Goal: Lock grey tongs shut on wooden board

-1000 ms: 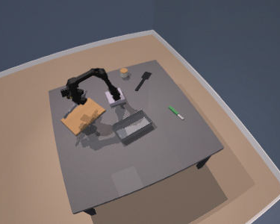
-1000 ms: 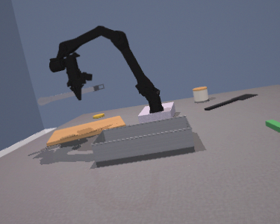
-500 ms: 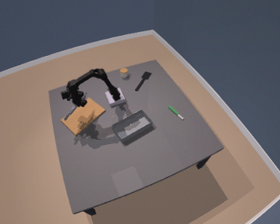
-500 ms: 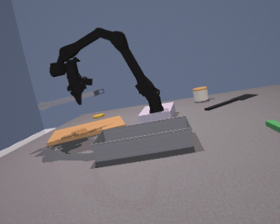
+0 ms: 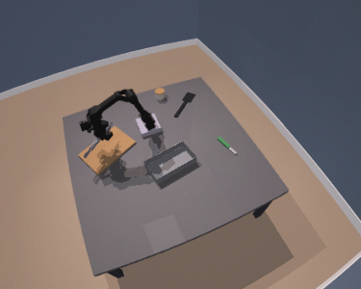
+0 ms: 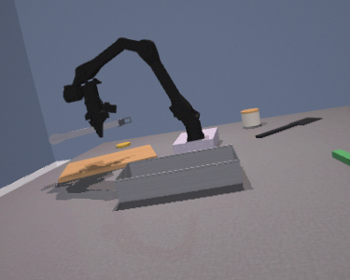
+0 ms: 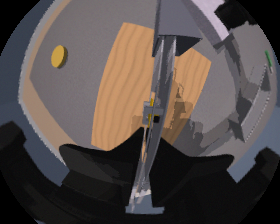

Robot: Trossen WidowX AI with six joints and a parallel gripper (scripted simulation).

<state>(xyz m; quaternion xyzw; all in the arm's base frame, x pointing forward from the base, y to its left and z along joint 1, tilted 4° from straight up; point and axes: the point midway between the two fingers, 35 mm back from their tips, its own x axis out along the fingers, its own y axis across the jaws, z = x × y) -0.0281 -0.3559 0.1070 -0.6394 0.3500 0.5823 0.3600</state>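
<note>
The wooden board is 100 mm below my gripper tip and 10 mm to the left of it. Also, from my gripper tip: grey roasting tin: 360 mm ahead, 310 mm to the left, 80 mm below; yellow disc: 320 mm behind, 100 mm below, 10 mm to the right; capped cup: 610 mm to the left, 260 mm behind, 70 mm below.
</note>
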